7 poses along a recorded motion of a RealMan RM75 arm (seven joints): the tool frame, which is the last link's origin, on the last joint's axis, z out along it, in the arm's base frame.
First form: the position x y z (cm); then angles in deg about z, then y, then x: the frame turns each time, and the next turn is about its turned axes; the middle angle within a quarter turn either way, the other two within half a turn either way.
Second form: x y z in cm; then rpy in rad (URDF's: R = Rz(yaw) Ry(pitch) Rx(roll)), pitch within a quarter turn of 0, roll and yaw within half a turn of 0. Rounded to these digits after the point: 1 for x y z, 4 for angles.
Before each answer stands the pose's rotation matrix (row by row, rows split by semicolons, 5 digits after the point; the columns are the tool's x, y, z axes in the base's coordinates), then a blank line. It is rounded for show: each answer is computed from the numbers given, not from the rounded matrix.
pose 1, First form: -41.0 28.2 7.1 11.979 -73.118 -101.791
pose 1, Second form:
0.28408 0.95873 -0.01190; 0.06027 -0.00547 0.99817; 0.95690 -0.28427 -0.05934

-41.0 28.2 7.1 -1.7766 -1.2761 0.2091
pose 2, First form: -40.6 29.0 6.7 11.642 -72.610 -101.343
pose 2, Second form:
0.29273 0.95609 -0.01402; 0.06031 -0.00382 0.99817; 0.95429 -0.29304 -0.05878

-40.6 29.0 6.7 -1.7688 -1.2673 0.2032
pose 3, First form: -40.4 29.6 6.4 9.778 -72.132 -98.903
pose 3, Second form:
0.30237 0.95292 -0.02263; 0.05211 0.00718 0.99862; 0.95177 -0.30313 -0.04748

-40.4 29.6 6.4 -1.7262 -1.2589 0.1707
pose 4, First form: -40.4 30.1 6.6 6.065 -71.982 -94.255
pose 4, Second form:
0.30758 0.95087 -0.03520; 0.03268 0.02642 0.99912; 0.95096 -0.30846 -0.02295

-40.4 30.1 6.6 -1.6451 -1.2563 0.1059
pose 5, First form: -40.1 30.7 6.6 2.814 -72.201 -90.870
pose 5, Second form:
0.30531 0.95162 -0.03465; 0.01501 0.03157 0.99939; 0.95213 -0.30564 -0.00464

-40.1 30.7 6.6 -1.5860 -1.2601 0.0491
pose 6, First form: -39.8 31.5 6.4 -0.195 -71.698 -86.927
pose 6, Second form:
0.31402 0.94823 -0.04750; -0.00107 0.05038 0.99873; 0.94941 -0.31357 0.01683

-39.8 31.5 6.4 -1.5172 -1.2514 -0.0034
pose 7, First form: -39.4 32.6 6.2 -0.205 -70.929 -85.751
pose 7, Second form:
0.32674 0.94278 -0.06646; -0.00117 0.07072 0.99750; 0.94511 -0.32584 0.02421

-39.4 32.6 6.2 -1.4966 -1.2379 -0.0036
